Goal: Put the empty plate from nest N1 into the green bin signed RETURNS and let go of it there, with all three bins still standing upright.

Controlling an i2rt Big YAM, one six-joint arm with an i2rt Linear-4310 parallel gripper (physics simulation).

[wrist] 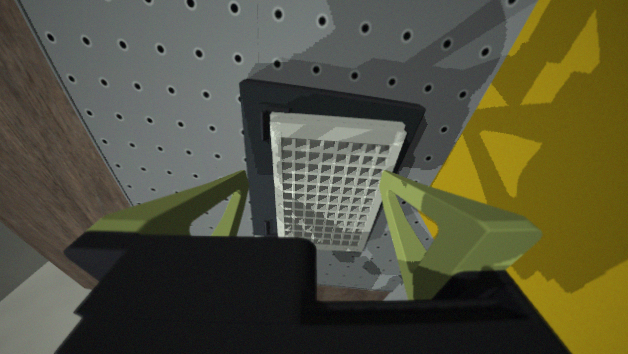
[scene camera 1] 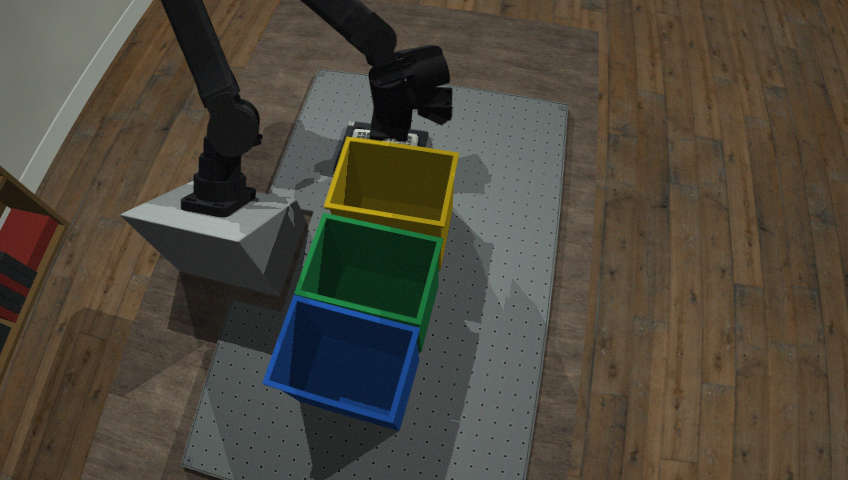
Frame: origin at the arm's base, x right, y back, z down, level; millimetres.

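Seen in the pictures: gripper, fingertip midpoint: (wrist: 314, 177); arm's base at its link origin: (scene camera 1: 219, 202).
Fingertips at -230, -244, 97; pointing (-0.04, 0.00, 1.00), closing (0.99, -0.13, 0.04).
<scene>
Pixels of each thing's top centre, then the offset from my fingertips to it, as dx, dy, dz. Level surfaces: height alone.
- white gridded plate at its top centre: (wrist: 327, 204) (scene camera 1: 381, 148) +14, +24, +0
- green bin at its top centre: (scene camera 1: 368, 265) +310, -44, -151
- yellow bin at its top centre: (scene camera 1: 392, 178) +167, -45, -151
- blue bin at its top centre: (scene camera 1: 340, 356) +443, -37, -151
- perforated board at its surface level: dz +29
The white gridded plate (scene camera 1: 361, 134) (wrist: 327, 185) lies over the dark nest (scene camera 1: 341, 153) (wrist: 256, 155), beside the yellow bin. In the wrist view the nest shows a wide margin left of the plate, while the plate's right side lies close to the nest's right edge. I cannot tell whether it is fully seated. My gripper (wrist: 314, 177) is open, with its green fingertips on either side of the plate in that view and nothing gripped. In the scene view the fingertips are hidden. The green bin (scene camera 1: 380, 227) stands upright; no sign is readable.
The yellow bin (scene camera 1: 404, 146) (wrist: 575, 225) stands upright, close to the gripper's right finger. The blue bin (scene camera 1: 327, 397) stands upright on the other side of the green bin. All stand on the perforated board (scene camera 1: 511, 237) (wrist: 160, 75). The arm's grey wedge-shaped base (scene camera 1: 238, 261) is left of the bins.
</scene>
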